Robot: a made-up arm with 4 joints.
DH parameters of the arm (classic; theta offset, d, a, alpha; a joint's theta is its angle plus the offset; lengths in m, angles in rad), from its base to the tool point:
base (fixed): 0 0 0 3.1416
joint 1: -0.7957 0 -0.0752 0
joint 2: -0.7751 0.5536 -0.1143 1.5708
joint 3: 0 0.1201 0.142 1.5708
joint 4: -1.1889 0 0.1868 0
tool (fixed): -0.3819 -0.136 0 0
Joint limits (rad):
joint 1: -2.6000..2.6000
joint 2: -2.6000..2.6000
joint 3: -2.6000..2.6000
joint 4: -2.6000..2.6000
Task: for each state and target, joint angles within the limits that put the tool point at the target. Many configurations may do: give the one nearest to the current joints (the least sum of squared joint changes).
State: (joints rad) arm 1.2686 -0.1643 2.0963 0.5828
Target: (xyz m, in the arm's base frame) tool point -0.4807 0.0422 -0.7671
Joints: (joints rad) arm 1.2673 0.0519 2.1052 1.1391
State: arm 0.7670 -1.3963 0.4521 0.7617
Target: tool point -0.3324 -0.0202 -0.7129
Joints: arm 0.6397 -1.5463 0.0733 1.4361
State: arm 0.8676 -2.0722 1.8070 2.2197
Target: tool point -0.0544 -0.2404 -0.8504
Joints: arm 1.1921 -2.5363 0.9680 2.0288
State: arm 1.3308 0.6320 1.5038 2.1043
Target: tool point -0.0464 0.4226 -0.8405
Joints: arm 1.8925 0.5965 1.7039 1.6691
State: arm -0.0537 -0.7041 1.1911 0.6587
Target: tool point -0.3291 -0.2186 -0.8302
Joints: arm 0.7153 -0.0346 1.8203 0.8824
